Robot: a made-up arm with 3 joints. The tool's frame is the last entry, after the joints.
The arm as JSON. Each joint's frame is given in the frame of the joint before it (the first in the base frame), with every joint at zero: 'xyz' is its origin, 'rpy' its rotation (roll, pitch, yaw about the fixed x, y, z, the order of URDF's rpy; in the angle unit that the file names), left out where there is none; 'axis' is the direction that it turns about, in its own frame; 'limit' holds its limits. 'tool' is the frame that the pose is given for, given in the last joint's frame.
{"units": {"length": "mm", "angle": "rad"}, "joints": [
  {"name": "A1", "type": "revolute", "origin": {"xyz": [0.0, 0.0, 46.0], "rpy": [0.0, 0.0, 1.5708]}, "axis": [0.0, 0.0, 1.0], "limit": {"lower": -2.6, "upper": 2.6}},
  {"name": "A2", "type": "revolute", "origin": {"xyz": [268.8, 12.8, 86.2], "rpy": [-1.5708, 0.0, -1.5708]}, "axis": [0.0, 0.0, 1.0], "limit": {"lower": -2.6, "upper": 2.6}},
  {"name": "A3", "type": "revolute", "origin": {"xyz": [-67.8, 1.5, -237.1], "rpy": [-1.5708, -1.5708, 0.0]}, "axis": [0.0, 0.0, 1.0], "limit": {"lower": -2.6, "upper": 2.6}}
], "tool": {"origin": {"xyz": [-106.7, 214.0, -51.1], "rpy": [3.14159, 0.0, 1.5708]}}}
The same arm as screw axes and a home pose.
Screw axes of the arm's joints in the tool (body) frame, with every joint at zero. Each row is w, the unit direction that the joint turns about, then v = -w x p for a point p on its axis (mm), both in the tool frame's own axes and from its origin. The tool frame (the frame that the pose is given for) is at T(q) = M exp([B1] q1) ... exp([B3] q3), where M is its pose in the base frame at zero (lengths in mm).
B1 = (0.000004, -0.000006, 1, 75.0, 133.4, 0.0)
B2 = (0, 1, 0.000006, 49.6, 0.0, -146.2)
B3 = (-0.000004, 0.000006, -1, -106.7, -214.0, 0.0)
M: xyz 133.4 -75.0 181.8 (mm) quaternion w x y z 1 -0.000003 -0.000002 0
Joint limits (deg, base to tool): -148.97..148.97 -148.97..148.97 -148.97..148.97

